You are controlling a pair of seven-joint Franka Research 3 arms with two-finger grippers.
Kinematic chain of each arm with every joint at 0, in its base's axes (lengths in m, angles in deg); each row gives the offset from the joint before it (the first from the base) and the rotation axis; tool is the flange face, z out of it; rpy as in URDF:
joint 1: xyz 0 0 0.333 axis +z
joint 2: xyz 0 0 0 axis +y
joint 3: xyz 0 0 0.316 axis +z
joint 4: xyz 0.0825 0 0 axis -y
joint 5: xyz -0.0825 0 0.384 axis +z
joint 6: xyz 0 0 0 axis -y
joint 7: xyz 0.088 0 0 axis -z
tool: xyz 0 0 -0.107 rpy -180 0 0
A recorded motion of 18 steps. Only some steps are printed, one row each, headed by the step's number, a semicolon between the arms.
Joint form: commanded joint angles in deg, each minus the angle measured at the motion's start. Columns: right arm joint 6, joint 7, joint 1, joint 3, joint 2, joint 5, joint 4; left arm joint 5, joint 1, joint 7, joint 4, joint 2, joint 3, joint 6.
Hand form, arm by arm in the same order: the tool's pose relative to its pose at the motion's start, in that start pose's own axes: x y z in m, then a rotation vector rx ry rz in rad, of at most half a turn. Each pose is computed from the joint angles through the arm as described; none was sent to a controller.
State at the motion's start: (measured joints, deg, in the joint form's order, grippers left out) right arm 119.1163 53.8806 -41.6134 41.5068 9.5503 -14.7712 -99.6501; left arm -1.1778 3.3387 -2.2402 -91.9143 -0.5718 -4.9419 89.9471
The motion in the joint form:
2: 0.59 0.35 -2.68 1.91 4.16 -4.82 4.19; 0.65 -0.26 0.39 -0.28 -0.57 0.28 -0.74
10: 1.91 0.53 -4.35 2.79 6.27 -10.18 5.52; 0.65 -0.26 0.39 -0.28 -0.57 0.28 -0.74
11: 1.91 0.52 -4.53 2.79 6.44 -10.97 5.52; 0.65 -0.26 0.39 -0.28 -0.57 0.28 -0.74
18: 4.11 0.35 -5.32 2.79 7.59 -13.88 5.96; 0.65 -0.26 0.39 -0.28 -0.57 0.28 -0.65
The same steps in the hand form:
2: 0.0329 0.0051 0.0026 0.0098 0.0437 0.0037; -0.0044 -0.0013 -0.0019 0.0124 -0.0074 0.0064
10: 0.0524 0.0131 0.0089 -0.0079 0.1033 -0.0149; -0.0044 -0.0013 -0.0019 0.0124 -0.0074 0.0064
11: 0.0545 0.0151 0.0106 -0.0161 0.1103 -0.0187; -0.0044 -0.0013 -0.0019 0.0124 -0.0074 0.0064
18: 0.0671 0.0203 0.0150 -0.0117 0.1539 -0.0324; -0.0042 -0.0013 -0.0021 0.0123 -0.0059 0.0064

